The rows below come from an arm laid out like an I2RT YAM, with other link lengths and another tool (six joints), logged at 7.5 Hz.
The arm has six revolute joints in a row. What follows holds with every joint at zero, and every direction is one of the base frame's. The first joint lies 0.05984 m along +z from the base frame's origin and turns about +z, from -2.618 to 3.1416 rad. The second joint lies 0.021 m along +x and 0.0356 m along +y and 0.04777 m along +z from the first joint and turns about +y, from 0 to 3.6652 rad. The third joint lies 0.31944 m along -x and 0.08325 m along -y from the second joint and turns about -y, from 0 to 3.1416 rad. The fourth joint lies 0.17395 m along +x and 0.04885 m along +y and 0.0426 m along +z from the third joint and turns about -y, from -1.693 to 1.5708 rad. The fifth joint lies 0.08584 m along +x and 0.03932 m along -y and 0.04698 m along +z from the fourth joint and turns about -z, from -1.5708 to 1.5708 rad. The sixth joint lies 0.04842 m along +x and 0.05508 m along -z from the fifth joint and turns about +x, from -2.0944 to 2.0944 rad. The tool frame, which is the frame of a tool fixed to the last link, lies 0.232 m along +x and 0.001 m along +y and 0.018 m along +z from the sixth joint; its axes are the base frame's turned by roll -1.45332, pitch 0.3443 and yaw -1.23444 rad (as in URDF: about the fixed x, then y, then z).
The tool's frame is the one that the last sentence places.
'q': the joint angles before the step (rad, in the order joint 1, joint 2, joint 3, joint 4, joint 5, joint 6). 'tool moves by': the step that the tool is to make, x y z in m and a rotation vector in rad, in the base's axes. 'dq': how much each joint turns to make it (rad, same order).
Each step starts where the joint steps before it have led.
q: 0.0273 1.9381 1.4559 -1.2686 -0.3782 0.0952
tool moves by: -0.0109 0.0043 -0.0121 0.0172 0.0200 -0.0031
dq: -0.0003 0.0001 -0.0876 0.0678 -0.0179 -0.0007
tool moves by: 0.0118 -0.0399 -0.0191 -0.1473 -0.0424 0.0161
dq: -0.0014 -0.0001 -0.0237 0.0652 0.1491 0.0097
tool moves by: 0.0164 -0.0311 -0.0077 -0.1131 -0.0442 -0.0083
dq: -0.0008 0.0000 -0.0003 0.0461 0.1121 0.0232
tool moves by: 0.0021 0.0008 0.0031 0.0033 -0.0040 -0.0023
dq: -0.0006 -0.0016 0.0157 -0.0131 -0.0034 0.0014
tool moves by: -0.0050 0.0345 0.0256 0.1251 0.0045 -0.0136
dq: 0.0000 -0.0300 0.0599 -0.0914 -0.1259 -0.0001
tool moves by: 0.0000 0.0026 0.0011 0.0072 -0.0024 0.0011
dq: 0.0024 -0.0032 -0.0013 0.0009 -0.0072 0.0005
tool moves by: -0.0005 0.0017 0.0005 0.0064 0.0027 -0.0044
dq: -0.0003 0.0002 0.0000 -0.0015 -0.0069 0.0035
